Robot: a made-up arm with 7 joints.
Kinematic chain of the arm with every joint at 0, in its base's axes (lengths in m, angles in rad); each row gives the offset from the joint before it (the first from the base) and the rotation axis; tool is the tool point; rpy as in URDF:
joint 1: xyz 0 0 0.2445 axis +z
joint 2: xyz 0 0 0 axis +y
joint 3: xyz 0 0 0.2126 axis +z
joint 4: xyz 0.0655 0 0 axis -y
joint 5: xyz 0.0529 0 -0.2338 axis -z
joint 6: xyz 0 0 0 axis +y
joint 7: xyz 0.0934 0 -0.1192 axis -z
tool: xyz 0 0 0 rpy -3.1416 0 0
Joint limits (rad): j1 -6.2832..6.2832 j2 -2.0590..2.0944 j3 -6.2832..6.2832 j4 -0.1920..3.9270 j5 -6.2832..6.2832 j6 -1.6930..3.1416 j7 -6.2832..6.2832
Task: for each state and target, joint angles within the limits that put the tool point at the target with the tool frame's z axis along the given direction. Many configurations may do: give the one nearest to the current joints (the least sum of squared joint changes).
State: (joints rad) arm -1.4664 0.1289 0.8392 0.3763 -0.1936 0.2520 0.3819
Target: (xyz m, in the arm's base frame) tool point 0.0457 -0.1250 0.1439 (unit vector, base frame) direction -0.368 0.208 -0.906
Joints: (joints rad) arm -1.3607 -0.7569 0.4613 -0.1036 0.1014 0.9825 0.3819
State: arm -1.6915 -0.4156 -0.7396 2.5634 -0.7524 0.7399 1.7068
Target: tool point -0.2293 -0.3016 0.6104 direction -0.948 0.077 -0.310
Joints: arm -1.4721 -0.0344 -0.4705 1.9699 -1.1754 1.4461 1.7068
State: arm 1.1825 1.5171 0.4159 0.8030 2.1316 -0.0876 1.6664
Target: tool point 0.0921 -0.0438 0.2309 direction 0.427 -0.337 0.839
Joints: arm 1.4122 2.0944 -0.0816 0.1441 2.4582 -0.9726 1.6664
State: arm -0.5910 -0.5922 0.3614 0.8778 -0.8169 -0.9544 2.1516
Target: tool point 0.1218 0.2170 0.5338 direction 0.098 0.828 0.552
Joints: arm -0.3002 -0.4351 0.7149 0.8954 -0.5954 -1.4475 2.1516
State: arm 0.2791 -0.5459 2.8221 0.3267 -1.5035 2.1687 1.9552
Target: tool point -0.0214 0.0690 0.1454 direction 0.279 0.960 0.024
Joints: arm 1.1254 0.2752 2.6153 -0.1920 -0.6689 1.7171 1.9552
